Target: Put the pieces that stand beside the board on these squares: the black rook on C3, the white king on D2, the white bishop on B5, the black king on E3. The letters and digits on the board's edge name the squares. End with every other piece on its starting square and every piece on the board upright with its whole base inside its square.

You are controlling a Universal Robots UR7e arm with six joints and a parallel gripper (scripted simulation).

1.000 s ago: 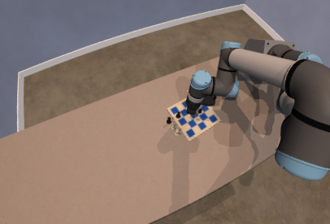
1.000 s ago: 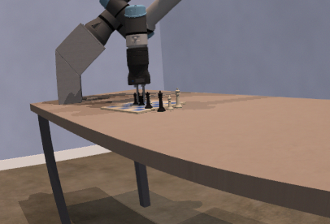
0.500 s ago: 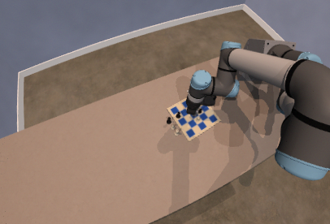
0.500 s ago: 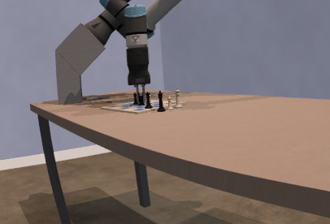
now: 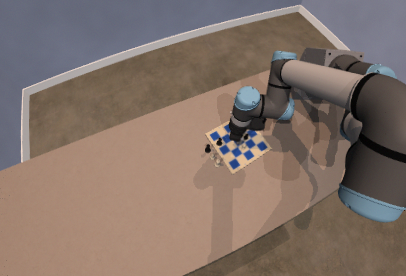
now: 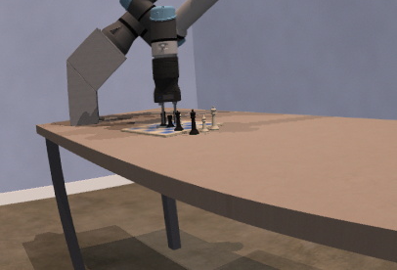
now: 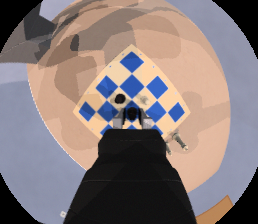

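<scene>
The chessboard lies 30 mm below my hand. From my hand the other things lie so: white king (130 mm ahead, 70 mm to the left); then black king (140 mm ahead, 10 mm to the right); then white bishop (140 mm ahead, 30 mm to the left, 10 mm below).
</scene>
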